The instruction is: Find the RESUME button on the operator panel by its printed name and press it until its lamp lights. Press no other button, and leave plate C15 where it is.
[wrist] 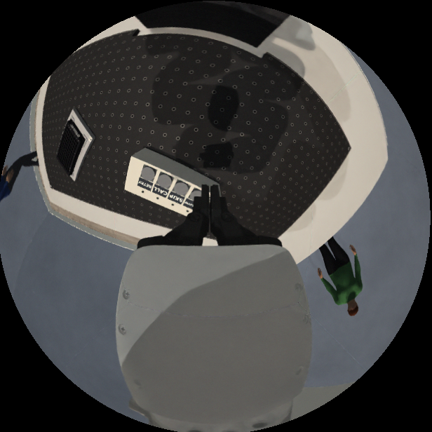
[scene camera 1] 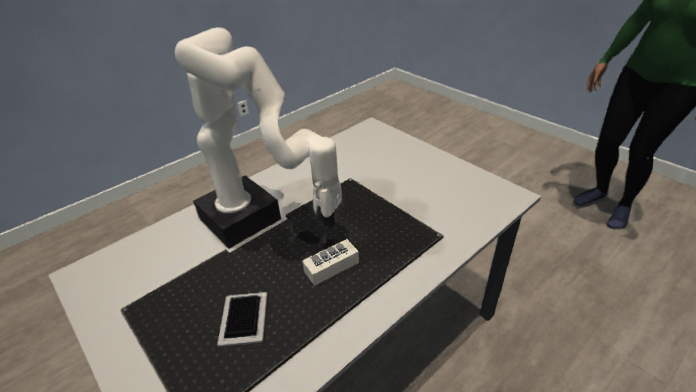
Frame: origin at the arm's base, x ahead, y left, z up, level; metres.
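Seen in the pictures: gripper, fingertip midpoint: (scene camera 1: 329,224); arm's base at its link origin: (scene camera 1: 233,201).
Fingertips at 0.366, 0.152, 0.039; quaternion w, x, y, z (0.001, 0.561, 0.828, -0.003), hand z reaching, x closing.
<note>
Pixels of each thing's top centre, then the offset from my fingertips to it, as dx, dy, dz. Level surfaces: height alone.
- operator panel at its top centre: (scene camera 1: 330,255) +0.058, -0.047, -0.061
- fourth button at its top centre: (scene camera 1: 339,245) +0.046, +0.000, -0.061
- dark plate at its top centre: (scene camera 1: 242,314) +0.040, -0.356, -0.091
- black perforated mat at its surface level: dz -0.117
- white table at its surface level: dz -0.130
The operator panel (scene camera 1: 334,270) (wrist: 132,175) is a white block with a row of grey round buttons. In the wrist view the names RETRY (wrist: 145,184), CALL (wrist: 161,191) and SKIP (wrist: 181,199) are readable, upside down. The fourth button (scene camera 1: 341,247) (wrist: 195,193), at the end away from the plate, has small print that I cannot read surely and is partly hidden by a finger. The small dots beside the names look dark. My gripper (scene camera 1: 328,223) (wrist: 208,195) is shut and empty, pointing down above the mat, near that end and behind the panel. The dark plate (scene camera 1: 243,316) (wrist: 70,150) lies in a white frame; its name is unreadable.
The black perforated mat (scene camera 1: 190,295) (wrist: 120,105) lies on the white table (scene camera 1: 435,185) (wrist: 367,135). The black robot base (scene camera 1: 240,220) stands behind the mat. A person in green (scene camera 1: 665,50) (wrist: 345,282) stands beyond the table.
</note>
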